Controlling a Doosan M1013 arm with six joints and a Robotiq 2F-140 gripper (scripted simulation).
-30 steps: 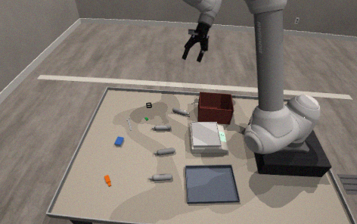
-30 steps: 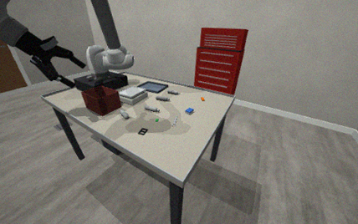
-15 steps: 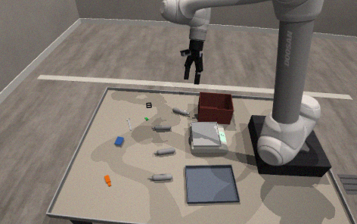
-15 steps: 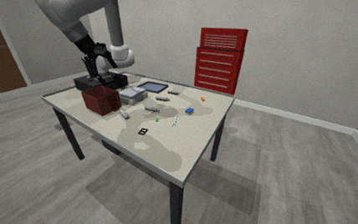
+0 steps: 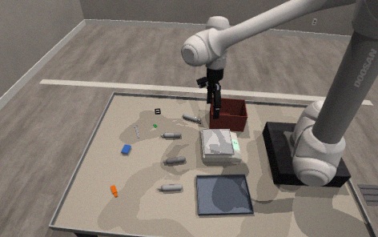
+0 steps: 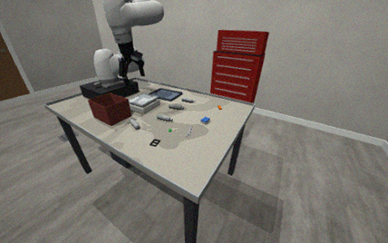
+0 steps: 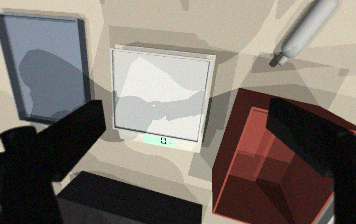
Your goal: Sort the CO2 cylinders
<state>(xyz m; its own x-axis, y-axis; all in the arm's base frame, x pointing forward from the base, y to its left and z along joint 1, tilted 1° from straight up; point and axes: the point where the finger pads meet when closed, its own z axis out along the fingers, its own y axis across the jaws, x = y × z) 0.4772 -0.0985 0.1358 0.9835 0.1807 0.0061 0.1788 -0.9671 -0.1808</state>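
Right now the scale plate is 170 mm below my hand, 70 mm to the left of it and 40 mm behind it. Also, from my hand: grey CO2 cylinder: 230 mm ahead, 220 mm below, 10 mm to the left; red scrap bin: 190 mm below, 150 mm to the right, 110 mm behind; white scale: 190 mm below, 70 mm to the left, 50 mm behind.
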